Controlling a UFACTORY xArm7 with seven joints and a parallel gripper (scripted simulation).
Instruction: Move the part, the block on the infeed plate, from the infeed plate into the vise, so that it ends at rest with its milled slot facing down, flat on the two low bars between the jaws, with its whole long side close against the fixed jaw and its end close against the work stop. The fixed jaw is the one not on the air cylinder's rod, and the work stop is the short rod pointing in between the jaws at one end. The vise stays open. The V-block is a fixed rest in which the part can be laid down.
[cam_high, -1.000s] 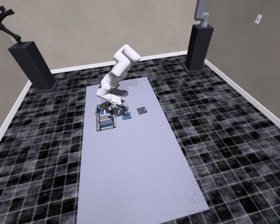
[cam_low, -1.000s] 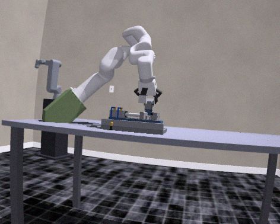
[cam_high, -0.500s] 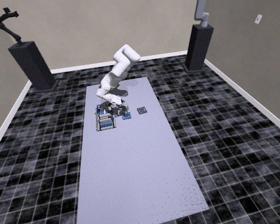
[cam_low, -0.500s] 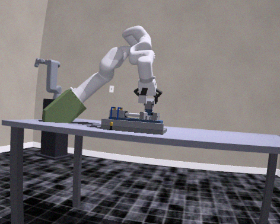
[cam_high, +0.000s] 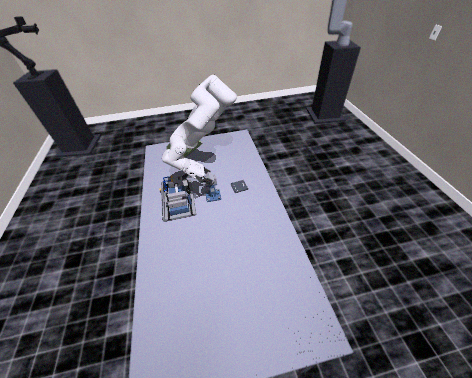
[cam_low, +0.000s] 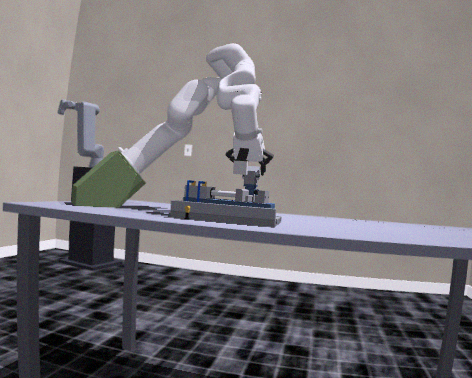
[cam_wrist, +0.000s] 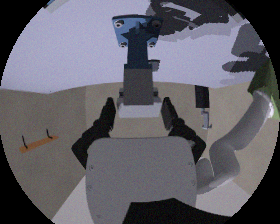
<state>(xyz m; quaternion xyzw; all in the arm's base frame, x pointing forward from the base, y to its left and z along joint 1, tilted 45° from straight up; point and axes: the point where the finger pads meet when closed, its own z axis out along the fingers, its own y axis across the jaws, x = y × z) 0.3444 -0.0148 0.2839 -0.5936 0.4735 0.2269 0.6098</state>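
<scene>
My hand is 2 cm above the part. The rest, counted from my hand: air cylinder (22 cm to the right, 9 cm below, 8 cm behind); blue vise bed (20 cm to the right, 13 cm below, 1 cm ahead).
</scene>
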